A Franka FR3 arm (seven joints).
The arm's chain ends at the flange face. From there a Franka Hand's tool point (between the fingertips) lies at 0.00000 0.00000 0.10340 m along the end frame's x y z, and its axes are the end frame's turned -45 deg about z.
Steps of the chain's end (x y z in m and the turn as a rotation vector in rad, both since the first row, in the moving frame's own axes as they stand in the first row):
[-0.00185, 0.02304, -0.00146, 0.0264, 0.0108, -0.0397]
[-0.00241, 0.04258, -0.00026, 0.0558, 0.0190, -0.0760]
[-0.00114, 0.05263, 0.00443, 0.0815, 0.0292, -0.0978]
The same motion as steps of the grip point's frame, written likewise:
[-0.01490, 0.01379, -0.00150, 0.0110, 0.0263, -0.0397]
[-0.02645, 0.02551, -0.00044, 0.0260, 0.0529, -0.0760]
[-0.03014, 0.03220, 0.00404, 0.0370, 0.0783, -0.0978]

